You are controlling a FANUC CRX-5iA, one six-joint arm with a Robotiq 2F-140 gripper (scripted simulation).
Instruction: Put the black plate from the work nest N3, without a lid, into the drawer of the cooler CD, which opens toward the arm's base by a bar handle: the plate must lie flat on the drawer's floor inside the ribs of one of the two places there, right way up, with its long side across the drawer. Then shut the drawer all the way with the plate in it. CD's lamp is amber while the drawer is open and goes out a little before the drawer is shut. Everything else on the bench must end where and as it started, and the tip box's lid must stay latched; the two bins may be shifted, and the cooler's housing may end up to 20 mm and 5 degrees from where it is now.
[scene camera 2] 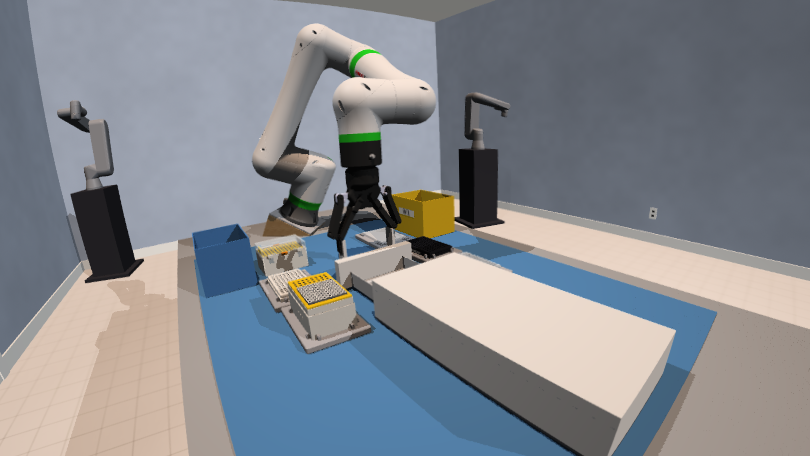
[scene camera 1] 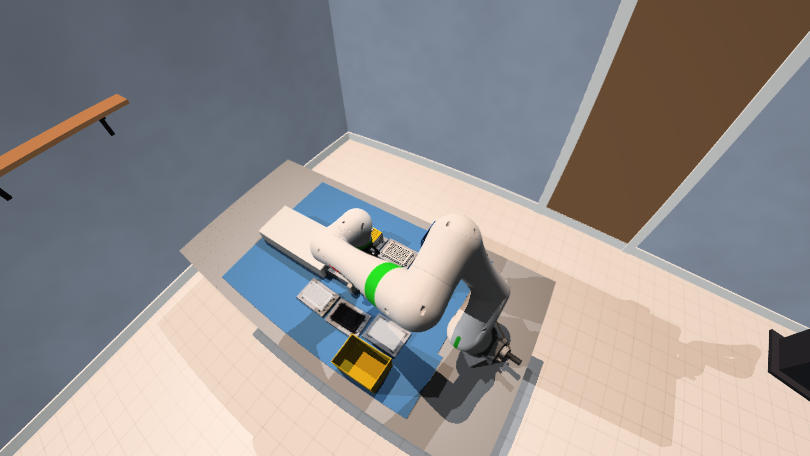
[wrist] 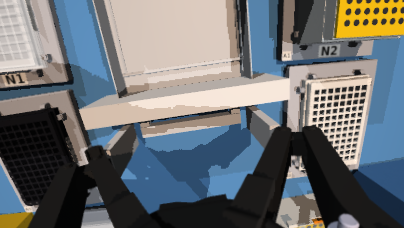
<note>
The pictures show: my gripper, a cooler CD, a yellow bin, a blue bin and a yellow-topped tip box.
My gripper is seen too in the wrist view.
</note>
